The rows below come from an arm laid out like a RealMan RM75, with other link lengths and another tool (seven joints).
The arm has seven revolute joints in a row. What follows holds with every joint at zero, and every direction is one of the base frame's.
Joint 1 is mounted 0.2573 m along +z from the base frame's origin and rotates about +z.
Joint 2 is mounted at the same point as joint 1 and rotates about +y.
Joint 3 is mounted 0.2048 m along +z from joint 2 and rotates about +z.
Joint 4 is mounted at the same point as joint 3 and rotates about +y.
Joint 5 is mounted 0.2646 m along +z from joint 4 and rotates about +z.
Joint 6 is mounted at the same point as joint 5 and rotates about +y.
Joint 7 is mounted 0.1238 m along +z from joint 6 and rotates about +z.
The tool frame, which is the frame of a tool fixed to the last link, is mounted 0.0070 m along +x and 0.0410 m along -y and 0.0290 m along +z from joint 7; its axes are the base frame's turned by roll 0.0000, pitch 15.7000 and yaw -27.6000 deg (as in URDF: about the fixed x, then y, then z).
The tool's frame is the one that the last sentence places.
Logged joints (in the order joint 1, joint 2, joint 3, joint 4, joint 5, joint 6, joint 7), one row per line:
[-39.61, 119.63, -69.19, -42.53, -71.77, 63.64, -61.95]
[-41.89, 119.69, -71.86, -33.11, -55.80, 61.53, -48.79]
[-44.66, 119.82, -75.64, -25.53, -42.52, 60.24, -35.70]
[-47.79, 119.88, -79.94, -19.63, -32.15, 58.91, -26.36]
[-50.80, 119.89, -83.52, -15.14, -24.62, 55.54, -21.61]
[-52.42, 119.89, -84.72, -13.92, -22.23, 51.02, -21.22]
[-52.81, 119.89, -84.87, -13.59, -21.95, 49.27, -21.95]
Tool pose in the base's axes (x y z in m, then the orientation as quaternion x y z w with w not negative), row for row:
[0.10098, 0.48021, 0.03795, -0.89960, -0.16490, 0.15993, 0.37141]
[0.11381, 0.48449, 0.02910, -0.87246, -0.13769, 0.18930, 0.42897]
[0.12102, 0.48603, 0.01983, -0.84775, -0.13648, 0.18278, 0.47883]
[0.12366, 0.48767, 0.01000, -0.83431, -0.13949, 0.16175, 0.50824]
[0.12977, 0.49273, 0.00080, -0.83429, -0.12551, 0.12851, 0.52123]
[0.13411, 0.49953, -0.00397, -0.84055, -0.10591, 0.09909, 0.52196]
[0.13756, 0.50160, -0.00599, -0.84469, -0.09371, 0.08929, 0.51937]
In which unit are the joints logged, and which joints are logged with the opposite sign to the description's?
The joints are logged in degrees. Opposite sign: joint 1, joint 6, joint 7.
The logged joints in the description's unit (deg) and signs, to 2 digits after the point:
[39.61, 119.63, -69.19, -42.53, -71.77, -63.64, 61.95]
[41.89, 119.69, -71.86, -33.11, -55.80, -61.53, 48.79]
[44.66, 119.82, -75.64, -25.53, -42.52, -60.24, 35.70]
[47.79, 119.88, -79.94, -19.63, -32.15, -58.91, 26.36]
[50.80, 119.89, -83.52, -15.14, -24.62, -55.54, 21.61]
[52.42, 119.89, -84.72, -13.92, -22.23, -51.02, 21.22]
[52.81, 119.89, -84.87, -13.59, -21.95, -49.27, 21.95]

